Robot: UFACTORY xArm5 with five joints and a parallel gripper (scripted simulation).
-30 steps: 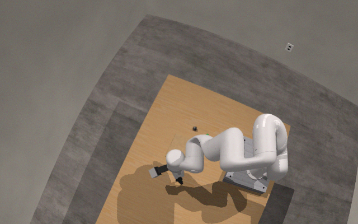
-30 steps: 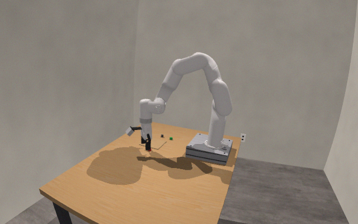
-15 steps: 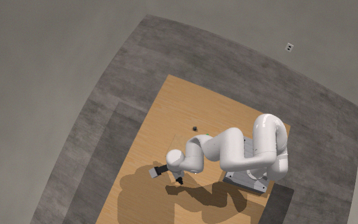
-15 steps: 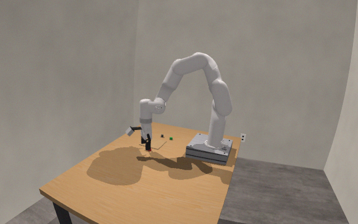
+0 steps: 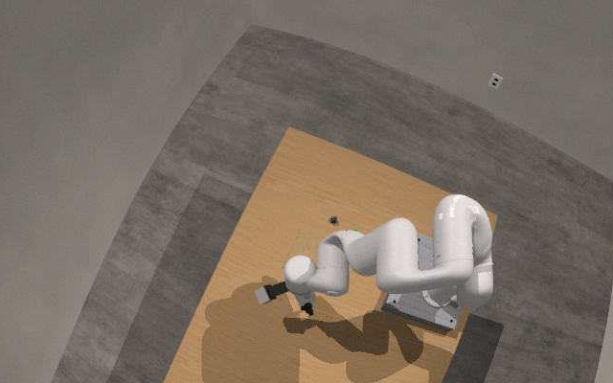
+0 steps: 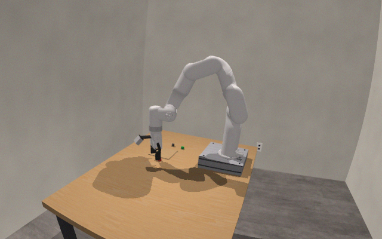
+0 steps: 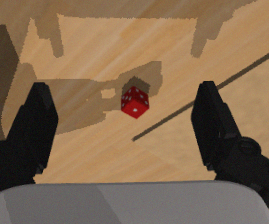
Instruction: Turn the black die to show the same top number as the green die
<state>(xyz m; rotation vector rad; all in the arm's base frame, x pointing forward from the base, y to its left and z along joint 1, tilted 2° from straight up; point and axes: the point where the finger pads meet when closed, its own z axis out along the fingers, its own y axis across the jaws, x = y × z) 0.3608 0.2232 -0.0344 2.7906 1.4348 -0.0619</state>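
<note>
Right now my hand is 40 mm above the red die, 30 mm to the left of it and 10 mm past it. From my hand the other things lie so: tan mat: 130 mm to the right, 40 mm below, 40 mm ahead; then black die: 260 mm to the right, 50 mm ahead, 40 mm below; then green die: 260 mm to the right, 40 mm below, 30 mm behind.
</note>
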